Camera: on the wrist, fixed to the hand. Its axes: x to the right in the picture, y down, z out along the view.
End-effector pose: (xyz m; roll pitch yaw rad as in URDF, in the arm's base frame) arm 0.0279 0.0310 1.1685 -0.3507 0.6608 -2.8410
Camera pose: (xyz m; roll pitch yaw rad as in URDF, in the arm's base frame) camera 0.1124 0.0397 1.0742 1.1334 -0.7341 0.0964
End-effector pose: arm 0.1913 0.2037 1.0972 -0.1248 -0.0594 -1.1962
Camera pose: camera 0.2323 0.2207 0.9783 0.7757 -0.0557 1.8166
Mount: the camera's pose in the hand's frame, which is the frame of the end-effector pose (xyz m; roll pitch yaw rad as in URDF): -0.0079 0.0588 -0.1122 0.6586 -0.1298 3.0274
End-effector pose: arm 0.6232 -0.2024 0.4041 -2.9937 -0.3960 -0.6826
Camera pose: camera 0.5398 -0.2309 0.4954 -2.5894 0.5392 2.5672
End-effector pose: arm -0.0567 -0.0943 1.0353 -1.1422 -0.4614 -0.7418
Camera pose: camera -0.0815 -0.1769 0.9421 1.7054 0.5034 2.2107
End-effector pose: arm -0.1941 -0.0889 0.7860 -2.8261 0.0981 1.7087
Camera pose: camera -0.1044 -0.0756 0.8748 -2.8072 0.0609 -1.3655
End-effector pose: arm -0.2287 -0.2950 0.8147 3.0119 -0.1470 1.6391
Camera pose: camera -0.1833 -0.3172 0.9311 -2.3337 0.2597 -1.3688
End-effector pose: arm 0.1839 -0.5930 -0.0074 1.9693 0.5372 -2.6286
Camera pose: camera 0.1858 -0.6844 0.0806 -1.4229 -0.5829 0.7097
